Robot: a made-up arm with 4 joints.
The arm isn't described. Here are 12 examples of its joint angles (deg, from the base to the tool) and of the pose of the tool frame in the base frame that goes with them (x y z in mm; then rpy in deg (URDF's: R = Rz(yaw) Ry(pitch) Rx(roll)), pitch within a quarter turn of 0, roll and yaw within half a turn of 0).
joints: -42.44 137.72 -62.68 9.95
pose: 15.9 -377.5 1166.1 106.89 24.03 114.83
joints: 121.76 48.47 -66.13 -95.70
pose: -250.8 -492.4 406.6 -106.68 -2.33 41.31
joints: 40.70 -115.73 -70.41 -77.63
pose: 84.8 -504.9 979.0 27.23 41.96 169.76
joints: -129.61 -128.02 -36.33 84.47
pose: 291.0 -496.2 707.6 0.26 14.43 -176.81
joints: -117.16 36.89 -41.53 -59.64
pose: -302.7 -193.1 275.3 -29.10 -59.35 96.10
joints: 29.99 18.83 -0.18 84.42
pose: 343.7 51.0 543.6 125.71 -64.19 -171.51
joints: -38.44 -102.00 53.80 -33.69
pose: -358.5 -462.9 826.3 -167.50 1.44 -9.16
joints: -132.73 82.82 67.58 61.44
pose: 182.0 18.7 941.0 56.66 6.62 -86.01
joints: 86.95 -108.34 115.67 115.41
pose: -513.4 -56.3 647.6 95.46 -65.98 10.61
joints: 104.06 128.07 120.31 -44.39
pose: -368.2 -88.6 276.8 -27.60 -48.91 106.84
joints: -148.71 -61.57 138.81 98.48
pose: -403.9 -465.8 874.9 -161.76 13.22 -19.28
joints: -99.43 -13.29 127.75 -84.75
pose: -1.3 181.6 404.1 -11.60 -13.91 -35.46
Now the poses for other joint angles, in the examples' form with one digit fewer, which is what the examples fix.
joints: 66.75 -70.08 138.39 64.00
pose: 102 300 637 -154.7 -28.6 -171.2
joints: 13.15 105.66 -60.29 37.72
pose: 418 -215 872 108.3 -20.3 174.6
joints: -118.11 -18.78 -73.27 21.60
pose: -17 -613 388 1.8 -35.5 154.7
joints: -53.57 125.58 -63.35 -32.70
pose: -257 -595 935 66.0 -3.7 94.4
